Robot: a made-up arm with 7 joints. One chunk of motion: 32 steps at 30 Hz.
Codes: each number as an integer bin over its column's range. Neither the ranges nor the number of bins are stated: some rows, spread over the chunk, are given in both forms.
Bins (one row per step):
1: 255 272 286 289 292 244 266
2: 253 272 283 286 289 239 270
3: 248 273 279 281 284 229 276
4: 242 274 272 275 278 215 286
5: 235 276 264 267 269 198 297
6: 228 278 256 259 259 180 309
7: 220 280 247 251 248 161 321
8: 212 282 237 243 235 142 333
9: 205 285 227 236 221 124 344
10: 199 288 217 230 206 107 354
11: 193 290 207 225 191 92 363
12: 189 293 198 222 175 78 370
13: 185 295 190 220 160 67 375
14: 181 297 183 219 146 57 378
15: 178 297 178 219 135 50 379
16: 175 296 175 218 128 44 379
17: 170 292 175 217 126 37 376
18: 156 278 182 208 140 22 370
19: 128 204 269 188 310 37 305
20: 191 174 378 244 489 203 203
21: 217 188 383 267 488 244 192
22: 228 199 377 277 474 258 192
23: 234 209 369 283 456 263 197
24: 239 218 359 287 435 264 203
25: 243 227 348 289 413 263 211
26: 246 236 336 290 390 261 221
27: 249 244 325 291 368 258 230
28: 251 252 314 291 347 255 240
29: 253 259 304 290 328 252 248
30: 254 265 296 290 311 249 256
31: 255 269 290 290 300 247 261
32: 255 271 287 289 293 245 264
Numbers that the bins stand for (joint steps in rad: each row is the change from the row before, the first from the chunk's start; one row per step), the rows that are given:
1: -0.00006 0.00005 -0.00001 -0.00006 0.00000 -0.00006 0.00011
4: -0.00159 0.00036 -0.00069 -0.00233 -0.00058 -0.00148 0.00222
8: -0.00511 0.00160 -0.00241 -0.00753 -0.00234 -0.00505 0.00719
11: -0.00734 0.00283 -0.00387 -0.01045 -0.00415 -0.00750 0.01036
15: -0.00910 0.00392 -0.00529 -0.01143 -0.00645 -0.00955 0.01205
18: -0.01168 0.00098 -0.00510 -0.01322 -0.00625 -0.01092 0.01110
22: -0.00323 -0.01123 0.00444 -0.00201 0.00748 0.00062 -0.00771
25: -0.00147 -0.00691 0.00303 -0.00006 0.00497 0.00087 -0.00570
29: -0.00029 -0.00196 0.00087 0.00010 0.00148 0.00033 -0.00179
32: -0.00006 -0.00010 0.00004 -0.00006 0.00004 -0.00001 -0.00010
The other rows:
2: -0.00029 0.00005 -0.00015 -0.00055 -0.00012 -0.00031 0.00053
3: -0.00088 0.00021 -0.00035 -0.00136 -0.00033 -0.00080 0.00117
5: -0.00241 0.00067 -0.00108 -0.00363 -0.00095 -0.00231 0.00339
6: -0.00323 0.00098 -0.00148 -0.00493 -0.00136 -0.00319 0.00465
7: -0.00417 0.00129 -0.00192 -0.00623 -0.00181 -0.00412 0.00592
9: -0.00593 0.00206 -0.00289 -0.00867 -0.00292 -0.00593 0.00835
10: -0.00663 0.00252 -0.00338 -0.00964 -0.00353 -0.00677 0.00941
12: -0.00781 0.00330 -0.00431 -0.01094 -0.00481 -0.00818 0.01110
13: -0.00828 0.00361 -0.00470 -0.01127 -0.00542 -0.00872 0.01163
14: -0.00875 0.00392 -0.00505 -0.01143 -0.00600 -0.00921 0.01195
16: -0.00945 0.00376 -0.00544 -0.01159 -0.00674 -0.00985 0.01205
17: -0.01004 0.00314 -0.00544 -0.01175 -0.00682 -0.01019 0.01173
19: -0.01497 -0.01046 -0.00084 -0.01646 0.00074 -0.01019 0.00423
20: -0.00757 -0.01510 0.00449 -0.00737 0.00810 -0.00207 -0.00655
21: -0.00452 -0.01294 0.00474 -0.00363 0.00805 -0.00006 -0.00771
23: -0.00252 -0.00969 0.00405 -0.00103 0.00674 0.00087 -0.00718
24: -0.00194 -0.00830 0.00356 -0.00038 0.00588 0.00092 -0.00655
26: -0.00112 -0.00551 0.00244 0.00010 0.00403 0.00077 -0.00465
27: -0.00076 -0.00428 0.00190 0.00027 0.00312 0.00062 -0.00369
28: -0.00053 -0.00304 0.00136 0.00027 0.00226 0.00048 -0.00264
30: -0.00018 -0.00103 0.00048 0.00010 0.00078 0.00018 -0.00095
31: -0.00006 -0.00041 0.00019 0.00010 0.00033 0.00008 -0.00042

